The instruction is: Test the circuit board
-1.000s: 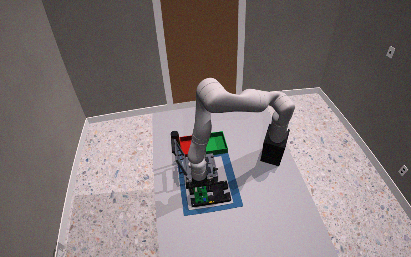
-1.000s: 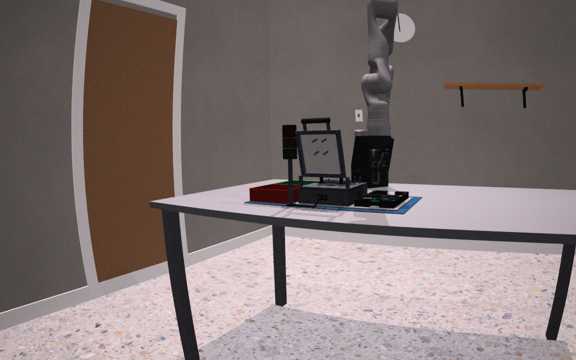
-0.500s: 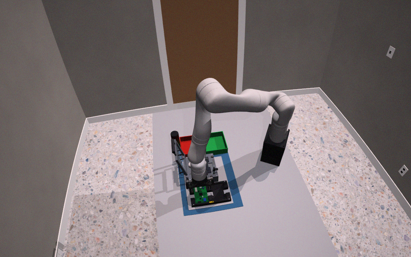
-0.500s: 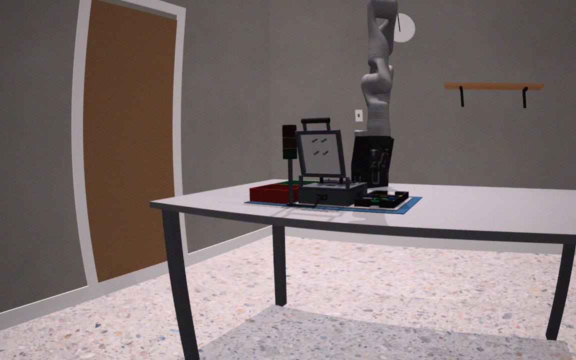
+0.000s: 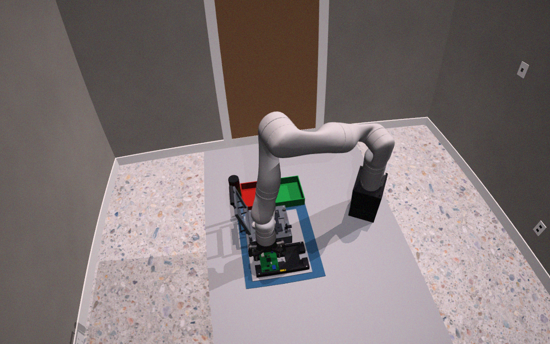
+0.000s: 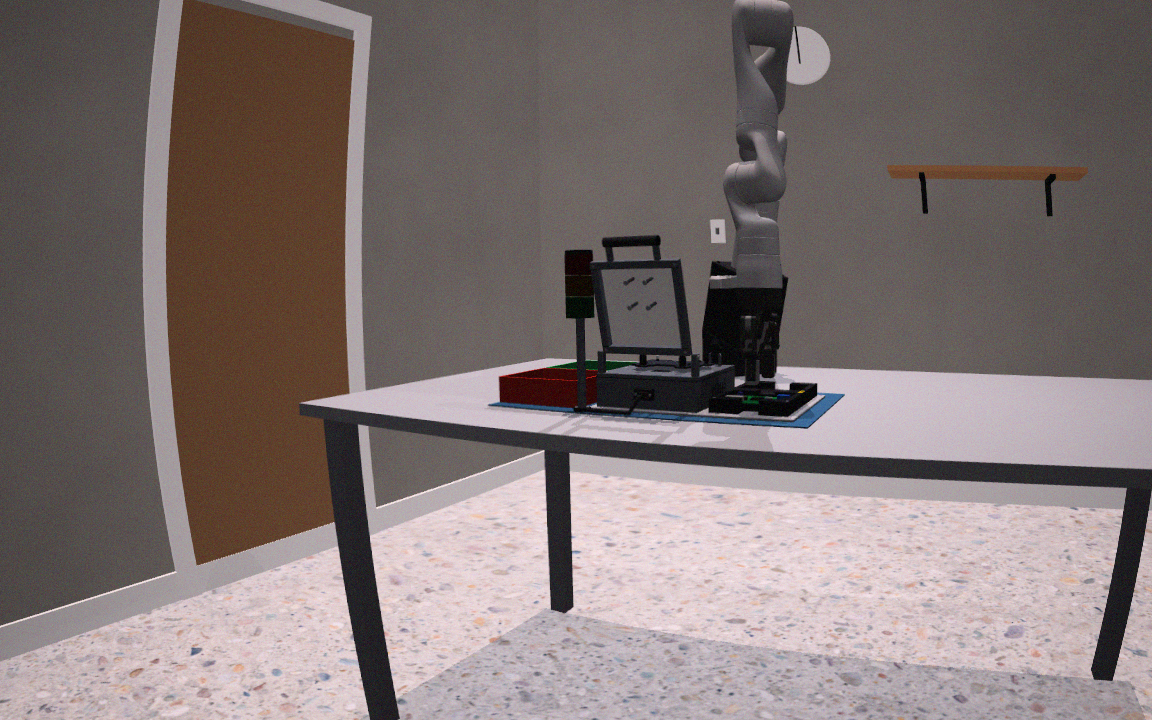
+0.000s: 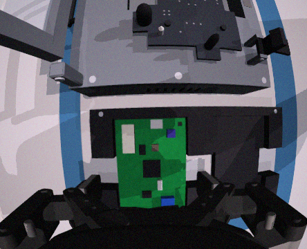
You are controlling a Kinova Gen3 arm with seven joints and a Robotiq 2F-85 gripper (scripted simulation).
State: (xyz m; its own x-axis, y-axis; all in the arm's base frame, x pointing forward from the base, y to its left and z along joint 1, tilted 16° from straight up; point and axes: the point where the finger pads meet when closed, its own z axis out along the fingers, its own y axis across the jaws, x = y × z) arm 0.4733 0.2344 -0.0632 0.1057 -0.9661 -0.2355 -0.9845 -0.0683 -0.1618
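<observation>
My gripper is now 30 mm above the green circuit board. From my hand the other things lie so: red bin (370 mm to the right, 40 mm below, 40 mm ahead); latch hook (120 mm to the right, 90 mm behind, 30 mm above); lid (160 mm to the right, 130 mm above, 100 mm ahead).
</observation>
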